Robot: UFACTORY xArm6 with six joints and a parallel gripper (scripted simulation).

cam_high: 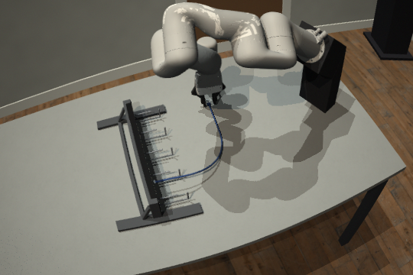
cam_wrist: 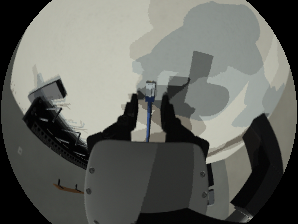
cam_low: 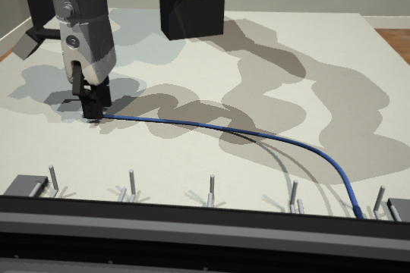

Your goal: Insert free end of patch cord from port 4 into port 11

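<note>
Right now the plug is 30 mm below my hand and 20 mm to the right of it.
</note>
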